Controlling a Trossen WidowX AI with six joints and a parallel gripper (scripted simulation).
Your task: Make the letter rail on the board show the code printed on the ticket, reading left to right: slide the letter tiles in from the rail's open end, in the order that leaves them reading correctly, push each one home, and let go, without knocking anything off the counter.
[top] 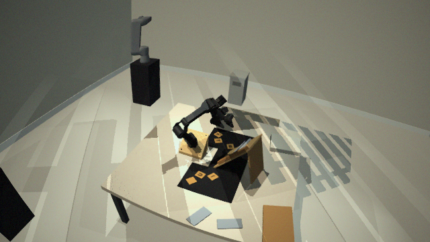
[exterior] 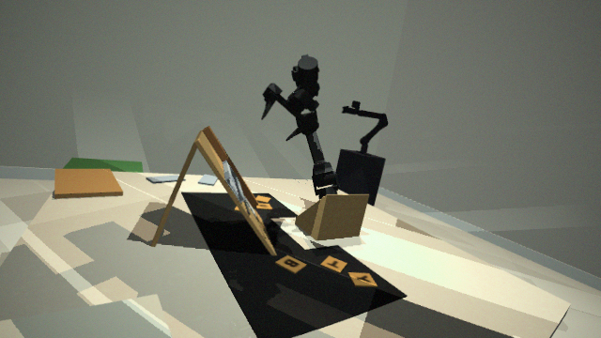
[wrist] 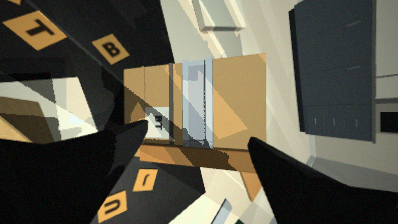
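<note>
The letter tile marked t is 120 mm behind my gripper tip, 230 mm to the left of it and 310 mm below it. Round my gripper tip: black mat 60 mm behind, 20 mm to the left, 320 mm below; white ticket 30 mm ahead, 20 mm to the right, 230 mm below; pale grey box 450 mm ahead, 380 mm to the left, 300 mm below.
</note>
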